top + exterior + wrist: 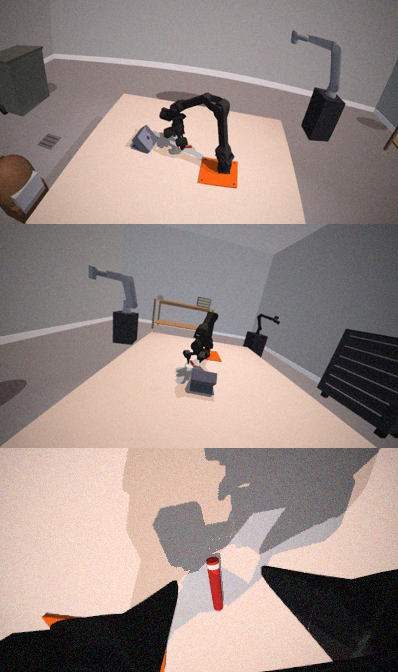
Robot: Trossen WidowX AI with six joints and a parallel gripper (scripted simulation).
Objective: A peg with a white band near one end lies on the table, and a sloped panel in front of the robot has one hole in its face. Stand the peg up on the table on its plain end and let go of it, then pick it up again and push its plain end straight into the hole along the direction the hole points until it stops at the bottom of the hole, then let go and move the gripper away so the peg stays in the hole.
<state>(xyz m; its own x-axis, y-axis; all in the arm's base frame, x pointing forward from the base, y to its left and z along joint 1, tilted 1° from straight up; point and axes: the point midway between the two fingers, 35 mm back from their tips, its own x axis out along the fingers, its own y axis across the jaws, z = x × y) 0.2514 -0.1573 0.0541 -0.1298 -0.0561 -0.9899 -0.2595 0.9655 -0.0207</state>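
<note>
Now: the red peg 10 mm behind my gripper tip and 10 mm below it. The rest, counted from my gripper tip: grey sloped panel: 210 mm ahead, 20 mm to the left, 20 mm above.
</note>
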